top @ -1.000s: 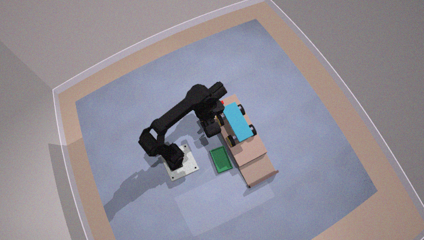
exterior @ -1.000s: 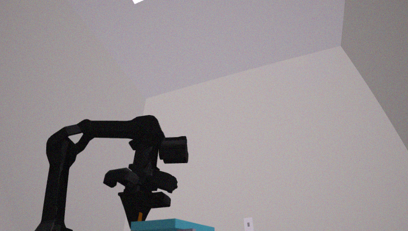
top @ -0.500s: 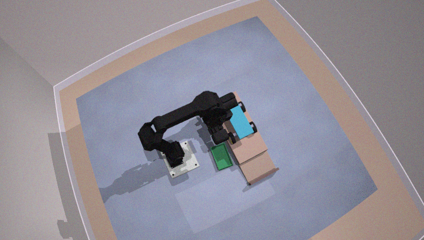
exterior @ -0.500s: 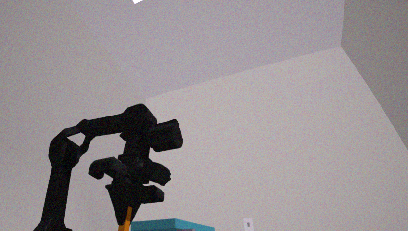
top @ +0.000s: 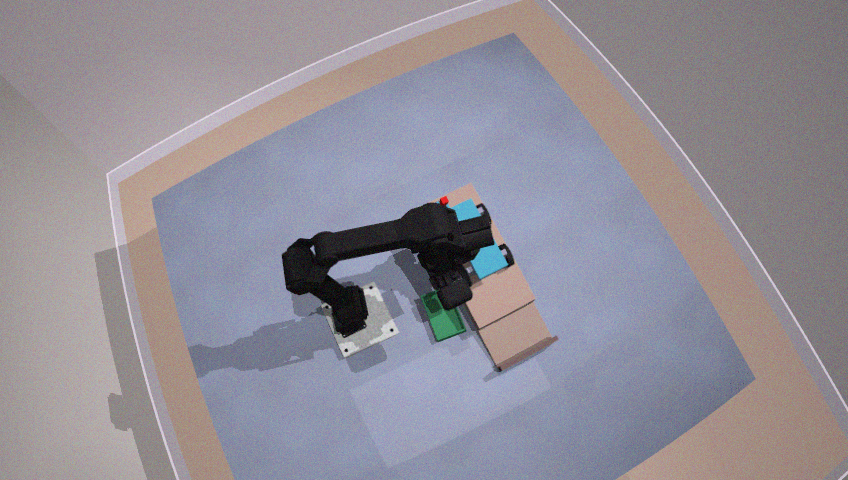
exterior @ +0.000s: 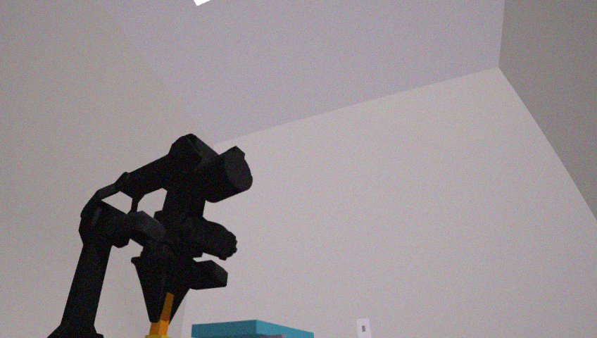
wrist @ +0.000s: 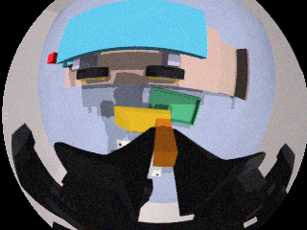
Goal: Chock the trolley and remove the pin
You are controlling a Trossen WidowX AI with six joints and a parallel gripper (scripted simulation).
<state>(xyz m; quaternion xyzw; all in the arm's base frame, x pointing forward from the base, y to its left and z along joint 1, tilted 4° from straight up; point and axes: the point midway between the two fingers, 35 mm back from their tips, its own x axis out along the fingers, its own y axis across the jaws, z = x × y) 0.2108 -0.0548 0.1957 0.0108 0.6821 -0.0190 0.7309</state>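
Right now my gripper tip is 17 cm to the right of the red-headed stop pin, 10 cm short of it and 3 cm above it. Also, from my gripper tip: cyan trolley 11 cm ahead, 5 cm to the left, 5 cm below; ramp 11 cm below, 11 cm ahead, 4 cm to the left; green tray 17 cm below, 3 cm to the right, 2 cm behind.
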